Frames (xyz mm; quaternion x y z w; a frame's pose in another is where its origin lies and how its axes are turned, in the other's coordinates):
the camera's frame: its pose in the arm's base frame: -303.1 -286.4 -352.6 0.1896 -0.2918 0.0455 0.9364
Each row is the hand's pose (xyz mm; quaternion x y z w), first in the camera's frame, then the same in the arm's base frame.
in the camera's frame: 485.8 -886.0 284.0 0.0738 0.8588 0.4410 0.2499
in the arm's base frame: 121.2 -1225.8 -154.6 -0.0513 0.6510 0.6087 0.4506
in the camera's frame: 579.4 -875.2 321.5 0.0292 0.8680 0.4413 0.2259
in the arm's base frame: 176.5 -1232.5 -69.9 -0.0981 0.6645 0.5966 0.4392
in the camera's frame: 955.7 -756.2 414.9 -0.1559 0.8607 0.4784 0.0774
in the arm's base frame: 414.4 -1167.8 252.1 -0.3101 0.6856 0.5692 0.3314
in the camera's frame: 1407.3 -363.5 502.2 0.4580 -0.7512 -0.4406 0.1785
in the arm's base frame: 664.1 -849.7 701.9 -0.6254 0.6511 0.4132 0.1188
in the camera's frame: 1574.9 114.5 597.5 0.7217 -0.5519 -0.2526 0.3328
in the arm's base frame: 658.4 -448.7 1025.6 0.8377 -0.5332 -0.1154 0.0252
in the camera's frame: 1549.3 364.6 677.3 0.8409 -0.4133 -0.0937 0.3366
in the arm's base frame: 546.1 -247.4 1153.8 0.8974 -0.4292 0.0946 0.0394
